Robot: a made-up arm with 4 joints. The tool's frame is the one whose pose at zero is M. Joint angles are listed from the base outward.
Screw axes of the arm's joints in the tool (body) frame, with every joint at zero. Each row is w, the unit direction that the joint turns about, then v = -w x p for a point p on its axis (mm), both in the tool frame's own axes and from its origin. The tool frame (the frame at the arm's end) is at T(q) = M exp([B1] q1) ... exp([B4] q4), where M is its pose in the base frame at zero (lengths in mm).
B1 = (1, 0, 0, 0, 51, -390)
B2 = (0, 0, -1, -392, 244, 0)
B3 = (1, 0, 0, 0, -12, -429)
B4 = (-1, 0, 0, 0, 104, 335)
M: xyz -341 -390 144 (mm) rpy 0 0 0 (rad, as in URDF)
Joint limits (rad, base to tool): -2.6..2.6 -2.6..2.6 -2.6..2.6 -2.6..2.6
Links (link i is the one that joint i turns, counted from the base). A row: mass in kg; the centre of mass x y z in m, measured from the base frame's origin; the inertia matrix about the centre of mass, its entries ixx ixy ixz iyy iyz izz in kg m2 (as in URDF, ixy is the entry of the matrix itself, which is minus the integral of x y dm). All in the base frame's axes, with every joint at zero. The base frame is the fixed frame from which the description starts. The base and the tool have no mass.
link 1: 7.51; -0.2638 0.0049 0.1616; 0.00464 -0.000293 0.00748 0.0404 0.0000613 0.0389
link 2: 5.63; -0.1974 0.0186 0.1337; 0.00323 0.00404 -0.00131 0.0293 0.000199 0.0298
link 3: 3.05; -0.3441 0.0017 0.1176; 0.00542 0 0 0.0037 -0.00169 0.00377
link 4: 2.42; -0.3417 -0.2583 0.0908; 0.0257 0 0 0.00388 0.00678 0.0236
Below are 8 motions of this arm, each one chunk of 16 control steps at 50 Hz.
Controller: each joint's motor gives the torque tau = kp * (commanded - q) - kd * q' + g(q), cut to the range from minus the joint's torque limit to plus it. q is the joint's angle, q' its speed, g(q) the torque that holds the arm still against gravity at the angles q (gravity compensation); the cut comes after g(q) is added. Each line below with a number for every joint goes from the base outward.
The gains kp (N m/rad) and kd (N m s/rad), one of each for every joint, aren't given. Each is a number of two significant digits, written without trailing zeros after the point. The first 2 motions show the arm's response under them.
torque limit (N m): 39 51 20 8
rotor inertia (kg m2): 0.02 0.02 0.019 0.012
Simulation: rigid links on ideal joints. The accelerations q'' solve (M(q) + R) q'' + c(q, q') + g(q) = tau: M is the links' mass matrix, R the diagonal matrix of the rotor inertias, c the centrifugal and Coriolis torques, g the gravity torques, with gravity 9.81 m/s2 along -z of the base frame. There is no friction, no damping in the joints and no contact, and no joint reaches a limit. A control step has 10 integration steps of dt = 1/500 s. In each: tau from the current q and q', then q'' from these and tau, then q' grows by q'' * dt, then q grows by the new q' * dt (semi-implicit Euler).
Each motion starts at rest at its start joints. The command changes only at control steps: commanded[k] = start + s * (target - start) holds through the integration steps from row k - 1 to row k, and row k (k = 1, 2, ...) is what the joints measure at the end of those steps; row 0 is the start. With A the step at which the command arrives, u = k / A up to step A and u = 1 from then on. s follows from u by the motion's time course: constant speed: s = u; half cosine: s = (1 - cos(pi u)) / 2; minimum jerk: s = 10 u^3 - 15 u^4 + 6 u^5; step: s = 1 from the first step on.
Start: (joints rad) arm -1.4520 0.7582 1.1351 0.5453
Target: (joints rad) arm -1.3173 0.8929 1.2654 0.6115
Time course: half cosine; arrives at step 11
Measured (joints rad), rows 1 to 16:
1: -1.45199 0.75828 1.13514 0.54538
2: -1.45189 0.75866 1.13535 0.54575
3: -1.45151 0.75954 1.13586 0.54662
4: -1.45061 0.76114 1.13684 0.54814
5: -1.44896 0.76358 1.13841 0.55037
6: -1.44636 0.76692 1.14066 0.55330
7: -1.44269 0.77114 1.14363 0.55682
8: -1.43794 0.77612 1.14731 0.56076
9: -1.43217 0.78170 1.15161 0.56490
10: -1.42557 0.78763 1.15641 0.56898
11: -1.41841 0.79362 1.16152 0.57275
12: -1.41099 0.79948 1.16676 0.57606
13: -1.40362 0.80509 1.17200 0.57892
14: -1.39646 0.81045 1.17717 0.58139
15: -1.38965 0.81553 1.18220 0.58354
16: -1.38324 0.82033 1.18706 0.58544
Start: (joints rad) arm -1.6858 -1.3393 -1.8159 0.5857
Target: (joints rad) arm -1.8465 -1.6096 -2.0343 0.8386
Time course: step
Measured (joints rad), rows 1 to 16:
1: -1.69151 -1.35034 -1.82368 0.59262
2: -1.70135 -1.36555 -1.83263 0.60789
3: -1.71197 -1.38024 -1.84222 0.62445
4: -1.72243 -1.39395 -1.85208 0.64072
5: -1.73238 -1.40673 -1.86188 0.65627
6: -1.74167 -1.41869 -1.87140 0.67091
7: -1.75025 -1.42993 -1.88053 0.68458
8: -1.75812 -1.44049 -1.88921 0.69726
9: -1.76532 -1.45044 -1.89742 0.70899
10: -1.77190 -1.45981 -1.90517 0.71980
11: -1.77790 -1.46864 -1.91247 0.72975
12: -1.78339 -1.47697 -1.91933 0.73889
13: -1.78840 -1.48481 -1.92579 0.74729
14: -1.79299 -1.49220 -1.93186 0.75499
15: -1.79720 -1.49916 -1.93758 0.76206
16: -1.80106 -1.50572 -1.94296 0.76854
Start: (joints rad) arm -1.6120 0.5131 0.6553 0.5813
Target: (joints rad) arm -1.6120 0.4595 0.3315 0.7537
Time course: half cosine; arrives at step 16
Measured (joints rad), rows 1 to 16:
1: -1.61198 0.51308 0.65524 0.58130
2: -1.61189 0.51301 0.65496 0.58136
3: -1.61170 0.51284 0.65426 0.58159
4: -1.61140 0.51252 0.65290 0.58214
5: -1.61100 0.51202 0.65069 0.58318
6: -1.61052 0.51131 0.64744 0.58487
7: -1.60998 0.51037 0.64300 0.58735
8: -1.60942 0.50919 0.63728 0.59071
9: -1.60888 0.50777 0.63025 0.59501
10: -1.60840 0.50612 0.62193 0.60026
11: -1.60801 0.50427 0.61241 0.60643
12: -1.60775 0.50224 0.60183 0.61343
13: -1.60763 0.50009 0.59039 0.62113
14: -1.60768 0.49786 0.57834 0.62937
15: -1.60789 0.49562 0.56595 0.63795
16: -1.60826 0.49342 0.55355 0.64665

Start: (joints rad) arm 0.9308 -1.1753 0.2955 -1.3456
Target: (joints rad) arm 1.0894 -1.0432 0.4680 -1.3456
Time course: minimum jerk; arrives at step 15
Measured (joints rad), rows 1 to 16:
1: 0.93080 -1.17529 0.29550 -1.34558
2: 0.93084 -1.17519 0.29554 -1.34547
3: 0.93099 -1.17487 0.29565 -1.34514
4: 0.93135 -1.17417 0.29593 -1.34447
5: 0.93209 -1.17293 0.29648 -1.34338
6: 0.93337 -1.17103 0.29742 -1.34184
7: 0.93533 -1.16840 0.29887 -1.33991
8: 0.93811 -1.16502 0.30093 -1.33769
9: 0.94179 -1.16092 0.30368 -1.33532
10: 0.94640 -1.15622 0.30715 -1.33299
11: 0.95189 -1.15106 0.31134 -1.33090
12: 0.95816 -1.14562 0.31620 -1.32922
13: 0.96507 -1.14009 0.32163 -1.32809
14: 0.97243 -1.13465 0.32753 -1.32760
15: 0.98004 -1.12940 0.33377 -1.32774
16: 0.98775 -1.12439 0.34022 -1.32841

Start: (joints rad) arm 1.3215 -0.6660 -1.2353 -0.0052
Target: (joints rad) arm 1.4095 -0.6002 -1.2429 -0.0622
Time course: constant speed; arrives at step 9
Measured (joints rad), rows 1 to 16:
1: 1.32171 -0.66573 -1.23547 -0.00556
2: 1.32237 -0.66506 -1.23583 -0.00627
3: 1.32360 -0.66400 -1.23634 -0.00729
4: 1.32542 -0.66255 -1.23695 -0.00861
5: 1.32782 -0.66074 -1.23763 -0.01025
6: 1.33078 -0.65859 -1.23836 -0.01219
7: 1.33428 -0.65613 -1.23910 -0.01445
8: 1.33828 -0.65337 -1.23984 -0.01702
9: 1.34275 -0.65034 -1.24058 -0.01988
10: 1.34746 -0.64733 -1.24112 -0.02267
11: 1.35211 -0.64447 -1.24145 -0.02539
12: 1.35657 -0.64178 -1.24160 -0.02806
13: 1.36080 -0.63927 -1.24162 -0.03065
14: 1.36476 -0.63692 -1.24154 -0.03316
15: 1.36847 -0.63472 -1.24140 -0.03556
16: 1.37191 -0.63266 -1.24122 -0.03783

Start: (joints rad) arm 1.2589 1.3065 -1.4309 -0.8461
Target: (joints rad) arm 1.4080 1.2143 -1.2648 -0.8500
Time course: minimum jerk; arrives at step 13
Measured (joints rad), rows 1 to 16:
1: 1.25891 1.30649 -1.43088 -0.84608
2: 1.25899 1.30642 -1.43077 -0.84596
3: 1.25930 1.30617 -1.43040 -0.84562
4: 1.26008 1.30562 -1.42958 -0.84499
5: 1.26158 1.30462 -1.42812 -0.84406
6: 1.26406 1.30306 -1.42586 -0.84288
7: 1.26771 1.30089 -1.42271 -0.84157
8: 1.27260 1.29811 -1.41864 -0.84026
9: 1.27869 1.29479 -1.41374 -0.83911
10: 1.28579 1.29104 -1.40814 -0.83827
11: 1.29362 1.28703 -1.40207 -0.83784
12: 1.30184 1.28293 -1.39575 -0.83786
13: 1.31010 1.27887 -1.38937 -0.83829
14: 1.31812 1.27495 -1.38306 -0.83901
15: 1.32575 1.27121 -1.37689 -0.83990
16: 1.33289 1.26765 -1.37091 -0.84087

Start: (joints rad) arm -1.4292 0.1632 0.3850 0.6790
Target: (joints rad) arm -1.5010 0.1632 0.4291 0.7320
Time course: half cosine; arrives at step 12
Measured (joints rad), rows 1 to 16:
1: -1.42926 0.16321 0.38506 0.67904
2: -1.42951 0.16322 0.38529 0.67918
3: -1.43009 0.16326 0.38576 0.67953
4: -1.43109 0.16330 0.38654 0.68015
5: -1.43261 0.16335 0.38763 0.68110
6: -1.43467 0.16340 0.38901 0.68243
7: -1.43725 0.16345 0.39065 0.68414
8: -1.44030 0.16349 0.39248 0.68621
9: -1.44374 0.16351 0.39441 0.68860
10: -1.44741 0.16352 0.39635 0.69122
11: -1.45118 0.16352 0.39821 0.69398
12: -1.45487 0.16349 0.39990 0.69675
13: -1.45837 0.16345 0.40139 0.69947
14: -1.46165 0.16341 0.40273 0.70207
15: -1.46472 0.16337 0.40395 0.70455
16: -1.46757 0.16333 0.40508 0.70687

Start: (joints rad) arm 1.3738 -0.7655 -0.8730 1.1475
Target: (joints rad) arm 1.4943 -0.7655 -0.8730 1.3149
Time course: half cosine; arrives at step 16
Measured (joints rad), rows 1 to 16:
1: 1.37383 -0.76550 -0.87299 1.14755
2: 1.37399 -0.76552 -0.87296 1.14777
3: 1.37441 -0.76555 -0.87289 1.14835
4: 1.37523 -0.76560 -0.87279 1.14946
5: 1.37656 -0.76567 -0.87265 1.15125
6: 1.37849 -0.76574 -0.87249 1.15386
7: 1.38108 -0.76582 -0.87230 1.15737
8: 1.38434 -0.76591 -0.87211 1.16180
9: 1.38827 -0.76599 -0.87191 1.16716
10: 1.39281 -0.76606 -0.87173 1.17337
11: 1.39788 -0.76612 -0.87158 1.18034
12: 1.40337 -0.76617 -0.87147 1.18792
13: 1.40915 -0.76619 -0.87139 1.19593
14: 1.41507 -0.76620 -0.87137 1.20418
15: 1.42096 -0.76618 -0.87140 1.21244
16: 1.42667 -0.76613 -0.87149 1.22050

